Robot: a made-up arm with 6 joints.
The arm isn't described. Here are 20 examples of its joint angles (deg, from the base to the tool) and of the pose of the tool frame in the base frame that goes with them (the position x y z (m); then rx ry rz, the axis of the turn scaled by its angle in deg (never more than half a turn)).
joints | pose
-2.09 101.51 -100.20 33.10 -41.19 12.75 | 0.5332 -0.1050 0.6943 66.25 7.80 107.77
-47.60 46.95 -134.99 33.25 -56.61 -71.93 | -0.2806 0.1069 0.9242 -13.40 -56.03 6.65
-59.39 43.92 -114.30 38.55 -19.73 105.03 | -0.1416 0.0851 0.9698 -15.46 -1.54 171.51
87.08 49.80 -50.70 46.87 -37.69 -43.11 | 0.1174 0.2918 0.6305 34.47 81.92 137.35
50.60 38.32 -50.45 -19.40 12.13 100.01 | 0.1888 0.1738 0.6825 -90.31 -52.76 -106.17
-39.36 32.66 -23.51 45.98 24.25 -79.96 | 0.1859 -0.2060 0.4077 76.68 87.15 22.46
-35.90 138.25 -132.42 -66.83 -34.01 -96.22 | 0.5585 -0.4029 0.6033 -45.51 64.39 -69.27
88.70 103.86 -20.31 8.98 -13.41 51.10 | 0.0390 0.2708 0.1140 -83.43 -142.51 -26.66
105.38 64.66 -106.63 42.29 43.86 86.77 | -0.0808 0.2084 0.8968 -42.14 -65.67 -15.16
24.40 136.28 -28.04 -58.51 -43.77 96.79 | 0.1962 0.1390 0.0409 -113.40 -84.29 -20.22
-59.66 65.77 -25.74 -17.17 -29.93 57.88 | 0.1764 -0.3297 0.3902 107.40 -1.81 62.13
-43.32 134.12 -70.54 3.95 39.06 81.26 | 0.3203 -0.3422 0.0802 -160.45 55.46 6.31
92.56 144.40 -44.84 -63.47 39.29 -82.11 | 0.1153 0.2883 -0.0169 158.61 -40.28 62.18
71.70 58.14 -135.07 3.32 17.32 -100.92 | 0.0667 -0.1016 1.0143 -13.44 22.58 62.02
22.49 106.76 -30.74 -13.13 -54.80 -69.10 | 0.3985 0.0844 0.2036 -13.06 109.13 29.66
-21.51 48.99 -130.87 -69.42 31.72 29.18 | -0.1817 -0.0472 0.9748 37.63 -4.68 27.00
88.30 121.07 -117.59 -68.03 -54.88 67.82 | -0.0457 0.5743 0.6243 48.10 -82.10 -113.89
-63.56 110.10 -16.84 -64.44 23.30 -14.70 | -0.0035 -0.2362 0.0879 -95.70 -125.72 26.84
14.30 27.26 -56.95 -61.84 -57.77 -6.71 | 0.0628 0.0408 0.7846 -40.59 30.48 55.23
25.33 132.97 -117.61 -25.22 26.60 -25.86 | 0.6454 0.1923 0.4089 26.54 125.28 20.73
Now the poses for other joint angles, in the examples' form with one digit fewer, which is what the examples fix.
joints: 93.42 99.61 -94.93 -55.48 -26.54 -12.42
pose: -0.015 0.542 0.666 -66.4 65.5 107.3
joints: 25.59 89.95 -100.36 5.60 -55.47 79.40
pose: 0.362 0.123 0.833 -27.0 -8.5 -159.5
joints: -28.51 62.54 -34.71 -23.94 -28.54 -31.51
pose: 0.314 -0.238 0.469 43.4 78.4 12.1
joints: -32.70 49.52 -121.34 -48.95 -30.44 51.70
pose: -0.102 0.074 0.982 -13.0 20.5 60.8
